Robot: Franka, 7 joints.
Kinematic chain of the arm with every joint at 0, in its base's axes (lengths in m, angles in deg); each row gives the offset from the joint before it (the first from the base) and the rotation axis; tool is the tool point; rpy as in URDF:
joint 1: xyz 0 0 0.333 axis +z
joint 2: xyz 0 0 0 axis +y
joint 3: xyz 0 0 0.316 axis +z
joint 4: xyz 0.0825 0 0 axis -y
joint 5: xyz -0.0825 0 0.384 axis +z
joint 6: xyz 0 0 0 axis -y
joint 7: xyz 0.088 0 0 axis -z
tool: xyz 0 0 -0.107 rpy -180 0 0
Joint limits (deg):
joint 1: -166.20..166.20
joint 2: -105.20..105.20
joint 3: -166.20..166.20
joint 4: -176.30..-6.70
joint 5: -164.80..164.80
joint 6: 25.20..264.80
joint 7: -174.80..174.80
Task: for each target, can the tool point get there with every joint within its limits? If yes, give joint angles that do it. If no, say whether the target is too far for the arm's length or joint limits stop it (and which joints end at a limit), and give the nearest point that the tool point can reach.
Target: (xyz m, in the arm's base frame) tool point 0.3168 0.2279 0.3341
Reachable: yes | joints -67.62 80.09 81.10 -149.98 65.80 104.08 113.11
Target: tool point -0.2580 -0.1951 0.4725
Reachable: yes | joints -118.20 -31.14 -1.44 -163.30 -112.04 58.92 67.87
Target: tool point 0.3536 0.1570 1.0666
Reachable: yes | joints -122.74 -12.49 108.77 -27.21 77.36 104.15 -110.04
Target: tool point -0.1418 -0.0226 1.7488
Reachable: no: too far | nearest point -0.0855 -0.0136 1.1865 | short by 0.565 m
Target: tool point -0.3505 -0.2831 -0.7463
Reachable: no: too far | nearest point -0.2946 -0.2379 -0.3521 | short by 0.401 m
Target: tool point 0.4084 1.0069 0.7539
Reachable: no: too far | nearest point 0.3007 0.7413 0.6429 | short by 0.307 m
